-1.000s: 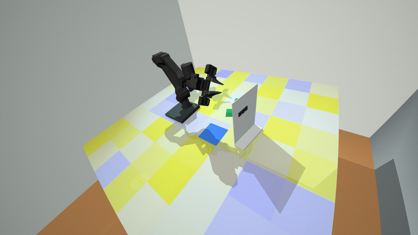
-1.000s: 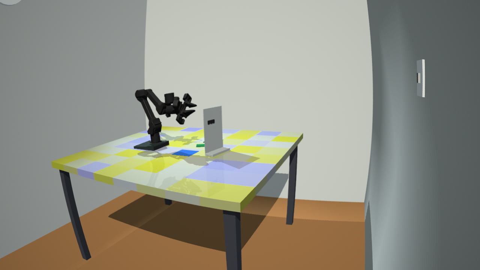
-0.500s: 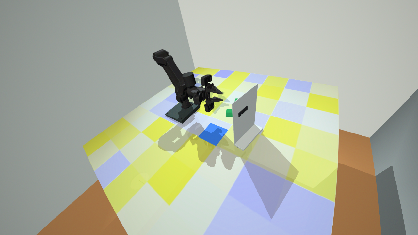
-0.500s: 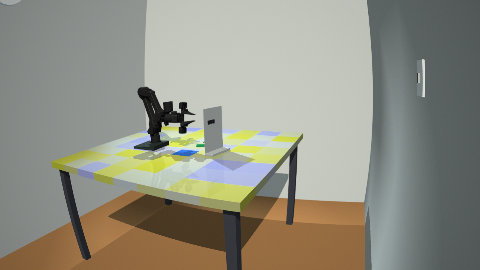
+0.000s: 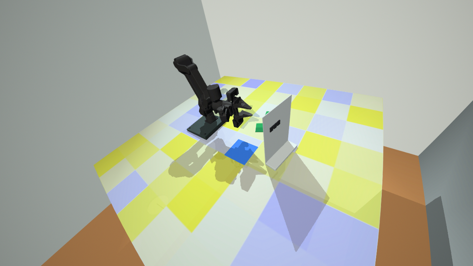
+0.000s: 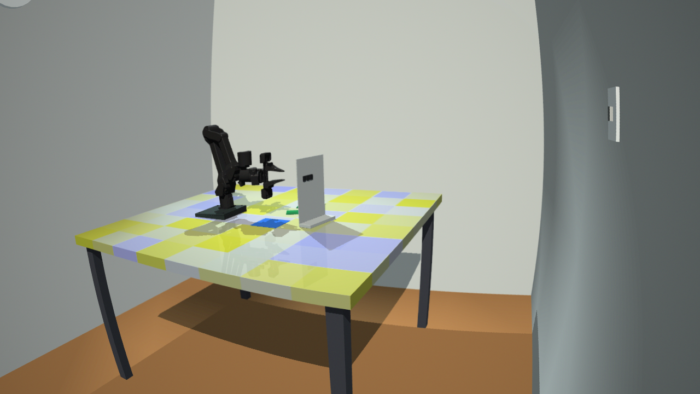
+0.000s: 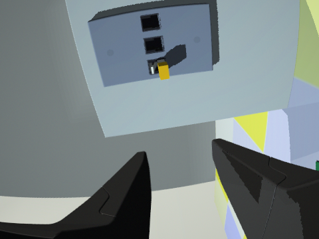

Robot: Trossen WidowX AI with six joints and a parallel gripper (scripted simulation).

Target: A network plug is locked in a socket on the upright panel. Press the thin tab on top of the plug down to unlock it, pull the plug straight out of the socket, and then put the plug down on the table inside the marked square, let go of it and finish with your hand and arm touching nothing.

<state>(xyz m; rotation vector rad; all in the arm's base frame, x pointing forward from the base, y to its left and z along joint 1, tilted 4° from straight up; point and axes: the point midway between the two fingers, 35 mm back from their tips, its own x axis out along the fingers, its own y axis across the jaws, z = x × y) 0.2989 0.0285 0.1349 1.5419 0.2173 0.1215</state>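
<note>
Now: the network plug 12 cm ahead of my gripper tip. Round my gripper tip: blue square: 17 cm below, 10 cm to the right, 1 cm behind; upright panel: 14 cm ahead, 6 cm below, 2 cm to the right.
</note>
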